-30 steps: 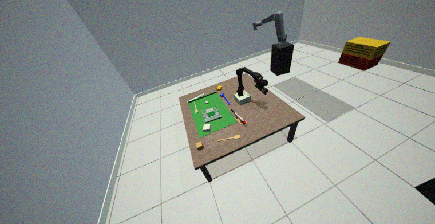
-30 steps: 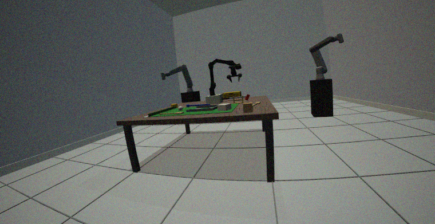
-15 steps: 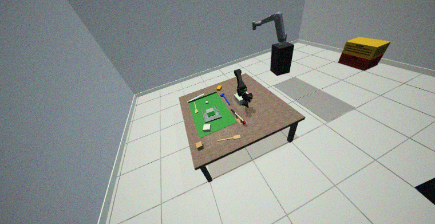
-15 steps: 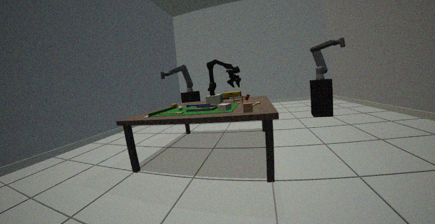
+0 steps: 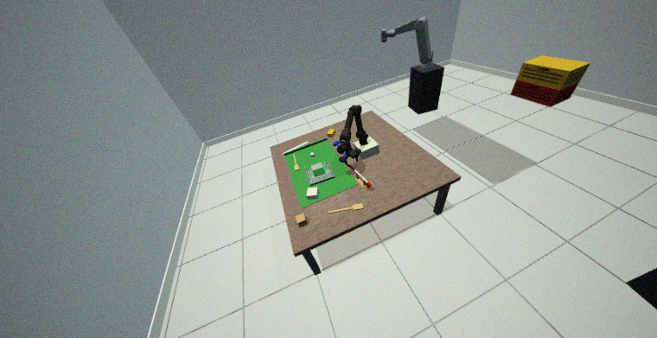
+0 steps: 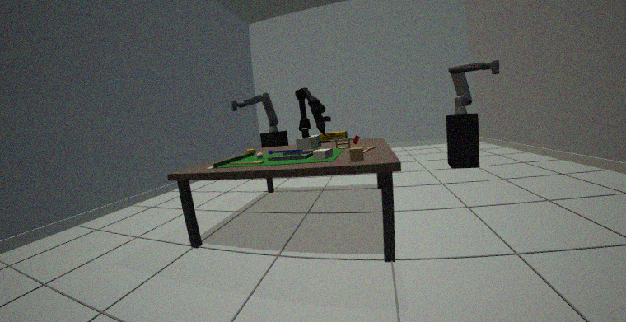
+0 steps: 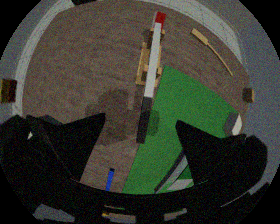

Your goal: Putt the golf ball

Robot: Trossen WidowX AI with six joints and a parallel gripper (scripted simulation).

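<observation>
My gripper tip is 4 cm short of the blue putter, 35 cm to the left of it and 9 cm above it. Round my gripper tip: red putter 3 cm behind, 10 cm to the left, 5 cm below; white golf ball 31 cm ahead, 37 cm to the right, 8 cm below; white block 37 cm ahead, 12 cm to the left, 8 cm below.
</observation>
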